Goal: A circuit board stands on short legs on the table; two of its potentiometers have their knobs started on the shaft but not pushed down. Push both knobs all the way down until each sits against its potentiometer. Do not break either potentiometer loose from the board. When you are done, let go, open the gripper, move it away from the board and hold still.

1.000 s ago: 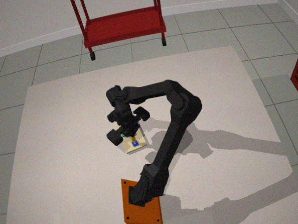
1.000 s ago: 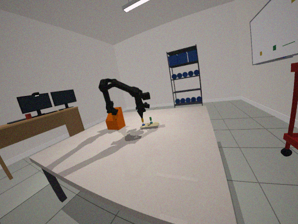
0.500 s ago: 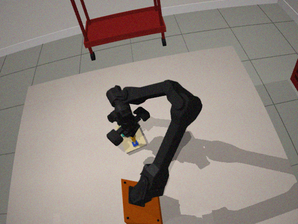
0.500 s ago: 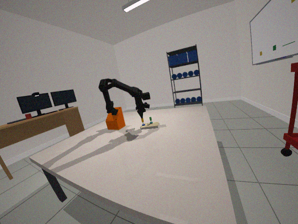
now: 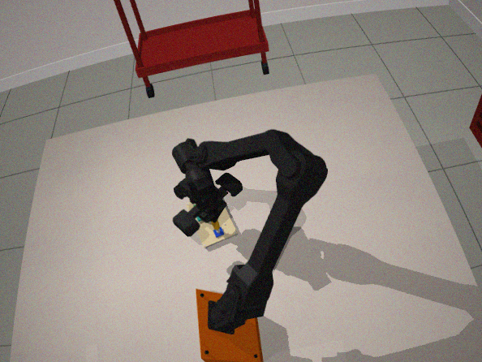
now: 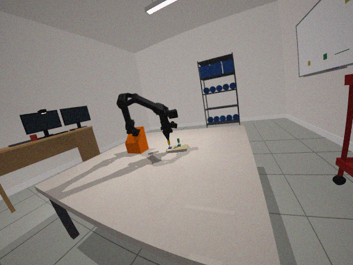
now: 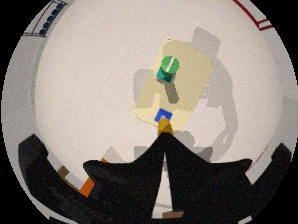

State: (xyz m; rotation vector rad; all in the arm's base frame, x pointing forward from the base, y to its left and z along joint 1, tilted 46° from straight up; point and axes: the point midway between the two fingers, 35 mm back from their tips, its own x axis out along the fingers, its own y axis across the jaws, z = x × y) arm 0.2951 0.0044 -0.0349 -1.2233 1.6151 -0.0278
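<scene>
The green knob lies 60 mm ahead of my gripper tip, 50 mm to the left of it and 20 mm below it. The rest, counted from my gripper tip: orange knob (20 mm below).
</scene>
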